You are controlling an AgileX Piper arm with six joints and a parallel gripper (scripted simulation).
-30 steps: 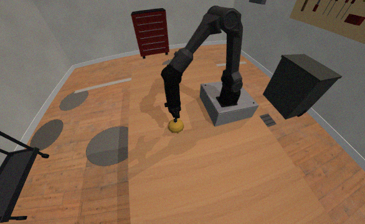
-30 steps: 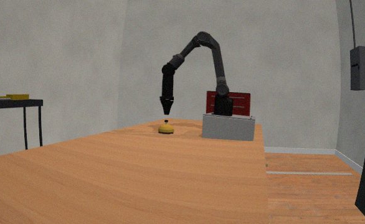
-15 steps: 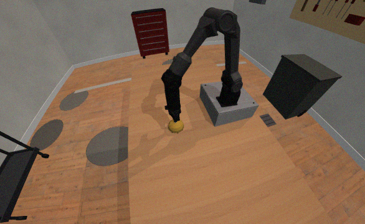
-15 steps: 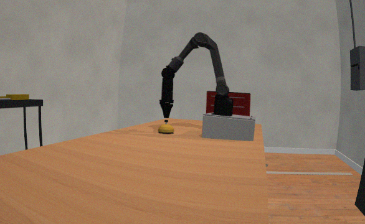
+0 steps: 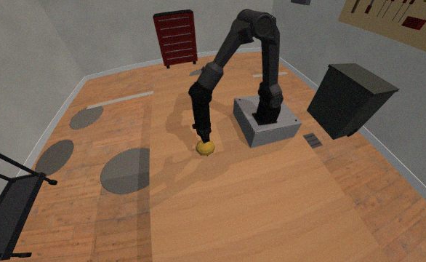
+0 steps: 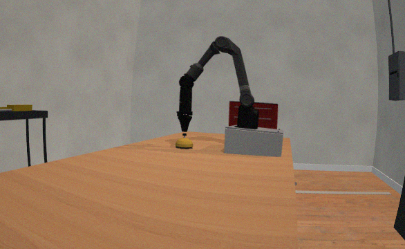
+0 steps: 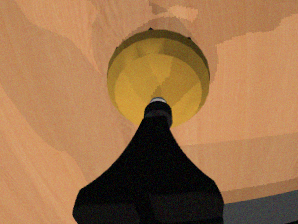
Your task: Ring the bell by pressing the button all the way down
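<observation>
Right now the button is 20 mm below my hand. From my hand the other things lie so: bell: 40 mm below.
</observation>
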